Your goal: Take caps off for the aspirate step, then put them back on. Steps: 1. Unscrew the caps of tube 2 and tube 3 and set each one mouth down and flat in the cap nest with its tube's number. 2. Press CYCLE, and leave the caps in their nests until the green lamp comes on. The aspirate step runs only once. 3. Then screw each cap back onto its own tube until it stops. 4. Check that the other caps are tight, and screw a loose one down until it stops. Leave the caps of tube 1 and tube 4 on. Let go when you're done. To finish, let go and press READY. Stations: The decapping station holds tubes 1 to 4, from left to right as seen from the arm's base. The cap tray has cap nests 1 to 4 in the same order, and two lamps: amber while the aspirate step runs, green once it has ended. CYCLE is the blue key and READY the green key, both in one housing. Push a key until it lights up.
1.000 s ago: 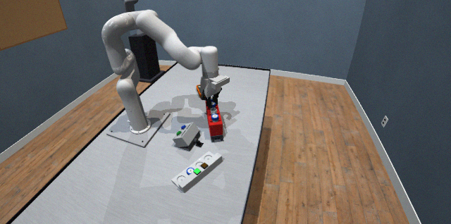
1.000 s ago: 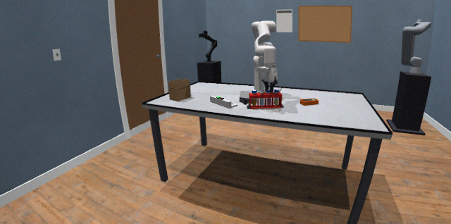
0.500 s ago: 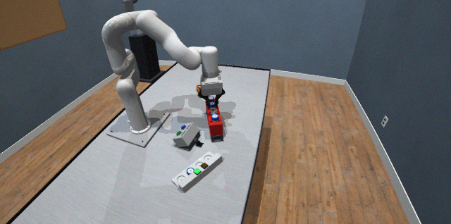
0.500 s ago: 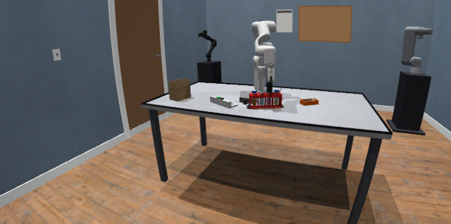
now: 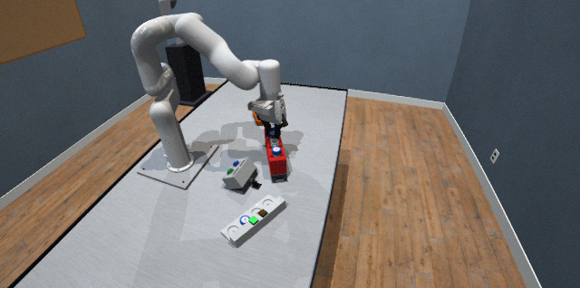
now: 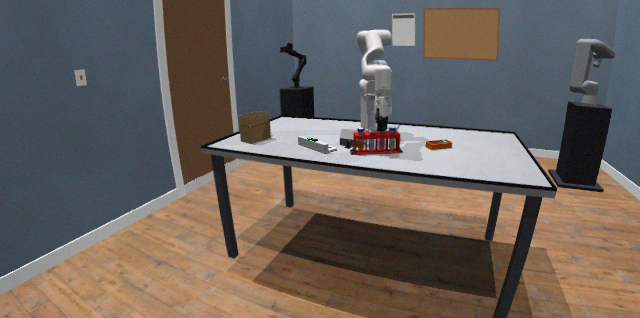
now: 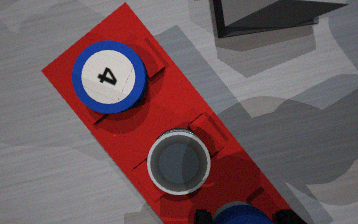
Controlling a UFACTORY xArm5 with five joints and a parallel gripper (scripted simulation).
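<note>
Right now the blue-rimmed cap is 1 cm below my hand. Also, from my hand: grey key housing: 8 cm behind, 18 cm to the right, 7 cm below; blue key: 9 cm behind, 16 cm to the right, 6 cm below; green key: 10 cm behind, 20 cm to the right, 6 cm below.
</note>
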